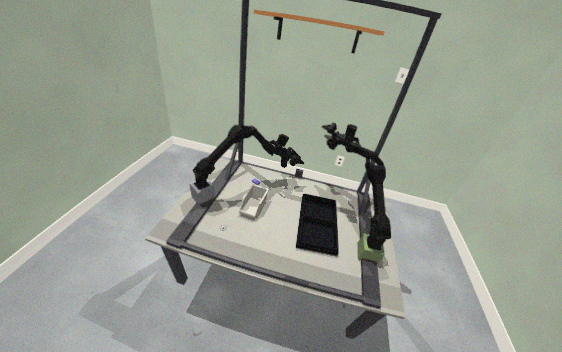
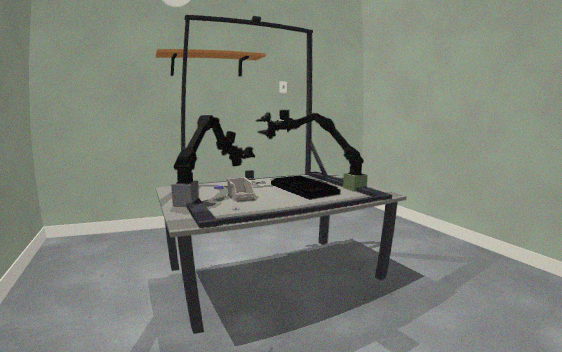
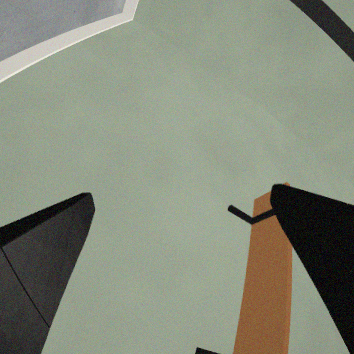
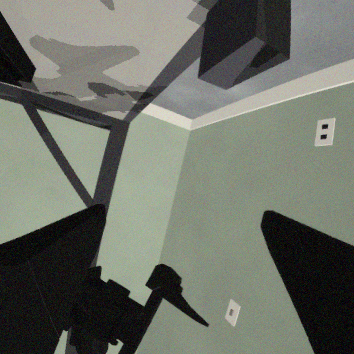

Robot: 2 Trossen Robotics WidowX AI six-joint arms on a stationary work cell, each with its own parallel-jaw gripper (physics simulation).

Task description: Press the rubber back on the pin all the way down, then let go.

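Where they show: left gripper, fingertip midpoint: (image 1: pixel 323 130) (image 2: pixel 256 126) (image 3: pixel 182 197); right gripper, fingertip midpoint: (image 1: pixel 302 160) (image 2: pixel 250 157) (image 4: pixel 185 215); left arm's base at its link origin: (image 1: pixel 373 243) (image 2: pixel 355 174); right arm's base at its link origin: (image 1: pixel 201 184) (image 2: pixel 184 182).
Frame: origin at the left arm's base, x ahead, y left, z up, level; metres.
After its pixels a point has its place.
Note:
A small round light piece (image 1: pixel 223 227) @(y 0.087, x 0.742, z -0.080 m) (image 2: pixel 236 208) @(y 0.097, x 0.744, z -0.080 m) lies near the front left of the table; it may be the pin or its rubber back, too small to tell. Small pale bits (image 1: pixel 282 194) @(y -0.263, x 0.515, z -0.078 m) (image 2: pixel 258 183) @(y -0.253, x 0.498, z -0.079 m) lie behind the white bin, also too small to identify. My right gripper (image 1: pixel 295 161) @(y -0.483, x 0.450, z 0.055 m) (image 2: pixel 247 157) @(y -0.483, x 0.450, z 0.055 m) (image 4: pixel 185 215) @(y -0.483, x 0.450, z 0.055 m) is open, its fingers well apart above the back of the table, with nothing seen between them. My left gripper (image 1: pixel 326 135) @(y -0.589, x 0.365, z 0.246 m) (image 2: pixel 258 126) @(y -0.589, x 0.365, z 0.246 m) (image 3: pixel 182 197) @(y -0.589, x 0.365, z 0.246 m) is open and empty, high above the table.
A white open bin (image 1: pixel 250 216) @(y -0.020, x 0.635, z -0.067 m) (image 2: pixel 246 197) @(y -0.036, x 0.647, z -0.074 m) stands left of centre, with a small purple block (image 1: pixel 255 181) @(y -0.313, x 0.708, z -0.075 m) (image 2: pixel 218 187) @(y -0.308, x 0.712, z -0.078 m) behind it. A black two-part tray (image 1: pixel 317 249) @(y 0.069, x 0.260, z -0.066 m) (image 2: pixel 306 187) @(y -0.113, x 0.262, z -0.076 m) lies to the right. A dark block (image 1: pixel 299 172) @(y -0.479, x 0.451, z -0.040 m) (image 2: pixel 249 174) @(y -0.478, x 0.458, z -0.053 m) (image 4: pixel 232 50) @(y -0.480, x 0.463, z -0.030 m) stands at the back edge.

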